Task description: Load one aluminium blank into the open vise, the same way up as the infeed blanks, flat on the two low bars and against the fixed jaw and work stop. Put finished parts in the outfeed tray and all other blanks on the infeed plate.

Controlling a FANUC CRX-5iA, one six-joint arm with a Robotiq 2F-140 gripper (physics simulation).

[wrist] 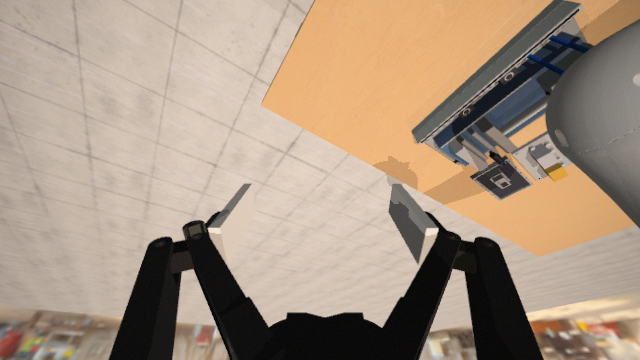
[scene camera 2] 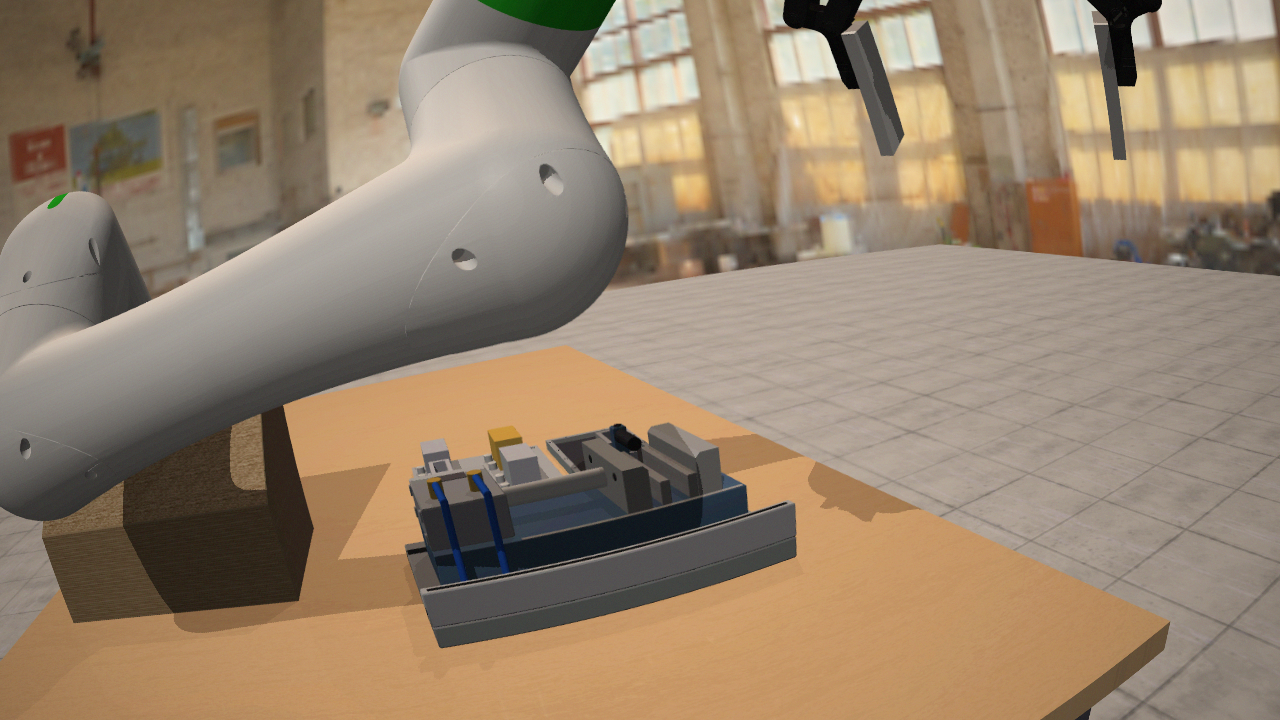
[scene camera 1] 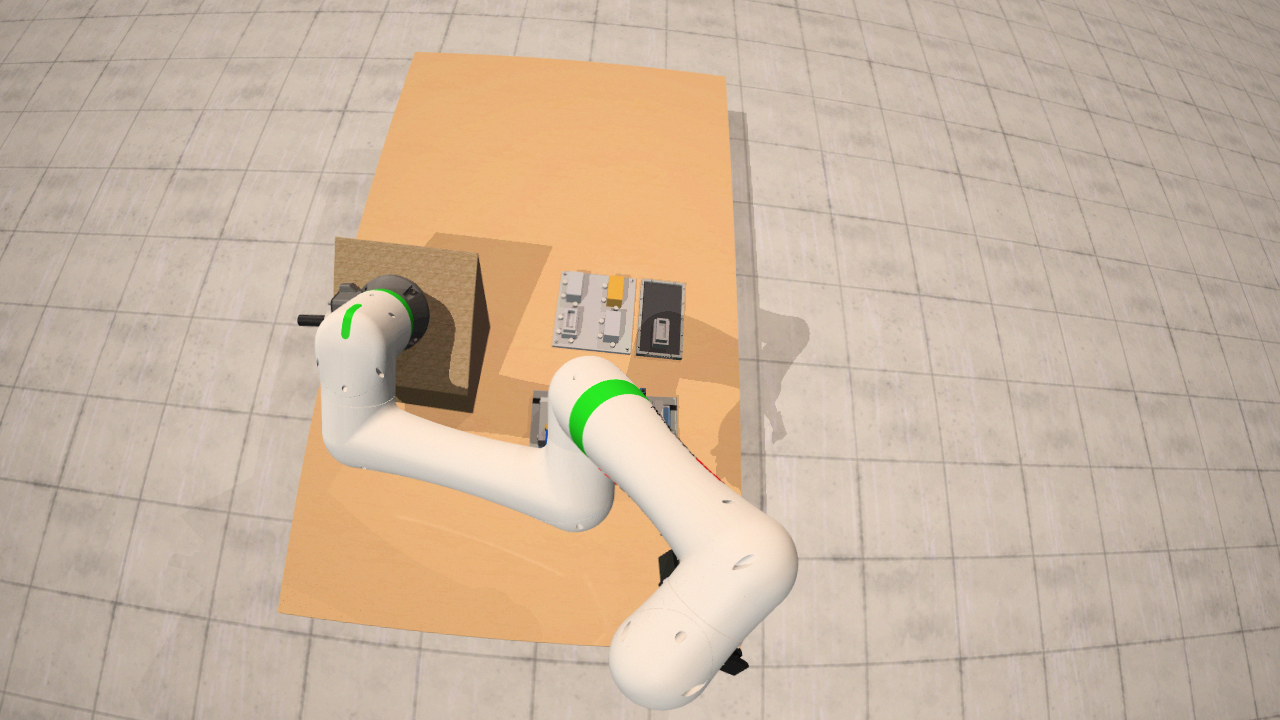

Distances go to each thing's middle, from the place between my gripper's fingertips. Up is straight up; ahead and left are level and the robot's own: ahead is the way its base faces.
Labels:
I see the dark outfeed tray (scene camera 1: 661, 299) 65 cm to the left of my hand, 31 cm below it and 5 cm behind it. Also, from my hand: infeed plate (scene camera 1: 591, 309) 65 cm to the left, 30 cm below, 19 cm behind; then brass blank (scene camera 2: 505, 436) 70 cm to the left, 29 cm below, 15 cm behind.

